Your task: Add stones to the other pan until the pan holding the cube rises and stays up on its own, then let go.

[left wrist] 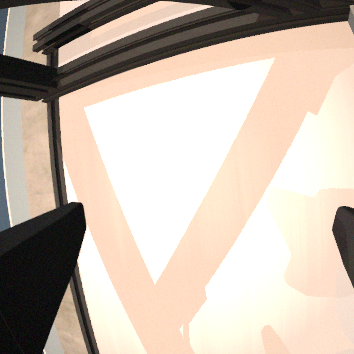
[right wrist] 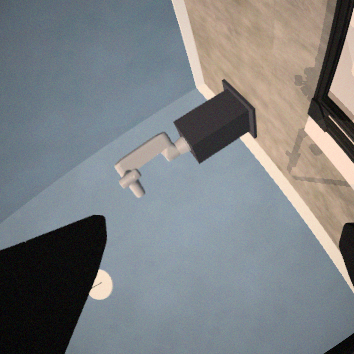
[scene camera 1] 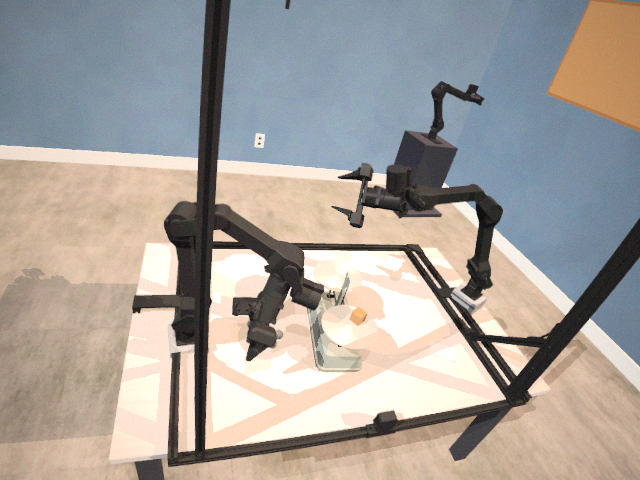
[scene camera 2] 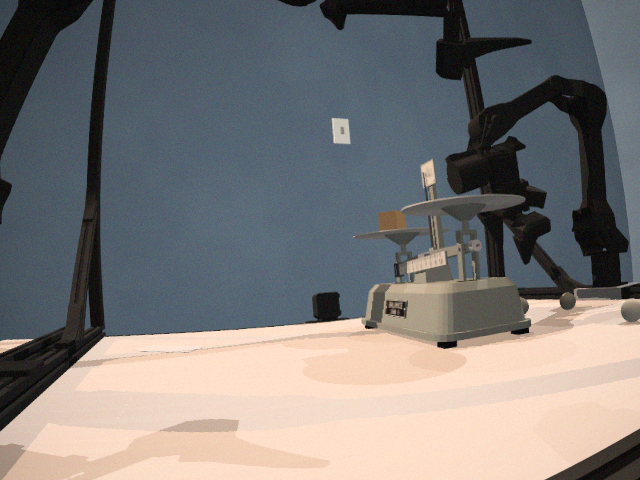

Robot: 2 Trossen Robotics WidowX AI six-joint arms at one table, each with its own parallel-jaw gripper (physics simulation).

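Places are measured from the left arm's base along level axes (x back, y left, z down), in millimetres.
Where they show: left gripper, fingertip midpoint: [left wrist: 215, 218] [scene camera 1: 247, 351] [scene camera 2: 513, 254]; right gripper, fingertip midpoint: [right wrist: 230, 233] [scene camera 1: 334, 192]; left arm's base, origin of the base link: [scene camera 1: 187, 335] [scene camera 2: 607, 285]; right arm's base, origin of the base link: [scene camera 1: 471, 292].
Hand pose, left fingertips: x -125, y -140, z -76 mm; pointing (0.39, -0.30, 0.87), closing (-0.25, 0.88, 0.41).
Observation:
Things, the pixels of their top centre, and the offset from my left fingertips. "pt": a spot on its surface instead. Level surfaces: height alone.
- orange cube, middle of its top: [scene camera 2: 391, 212] [scene camera 1: 359, 312] dx -291, dy +5, dz -76 mm
- grey-green balance scale, middle of its top: [scene camera 2: 422, 162] [scene camera 1: 351, 276] dx -287, dy +83, dz -135 mm
- stone, middle of its top: [scene camera 2: 520, 297] [scene camera 1: 279, 331] dx -121, dy +105, dz +70 mm
- table, its level: dz +98 mm
- small black box, surface spot: [scene camera 2: 326, 305] pt dx -298, dy -212, dz +66 mm
An orange cube [scene camera 1: 358, 315] [scene camera 2: 391, 220] rests on one pan [scene camera 1: 338, 328] [scene camera 2: 368, 235] of the grey-green balance scale [scene camera 1: 338, 360] [scene camera 2: 444, 310]. That pan sits lower than the other pan [scene camera 1: 326, 271] [scene camera 2: 439, 204], on which no stones show. Round grey stones [scene camera 2: 567, 300] [scene camera 2: 630, 310] lie on the table at the right of scene camera 2, with another partly behind the base. A stone [scene camera 1: 278, 334] shows beside my left gripper [left wrist: 209, 217], which is open, empty and pointing down over the table left of the scale. My right gripper [scene camera 1: 336, 192] [right wrist: 230, 233] is open and empty, raised high beyond the table.
Dark frame rails [scene camera 1: 289, 448] [left wrist: 200, 55] border the table [scene camera 1: 361, 408]. A tall black post [scene camera 1: 208, 129] stands in front of the left arm. A small black box [scene camera 1: 385, 421] [scene camera 2: 326, 305] sits on the near rail. Another small arm stands on a dark pedestal [scene camera 1: 424, 160] [right wrist: 215, 125] beyond the table.

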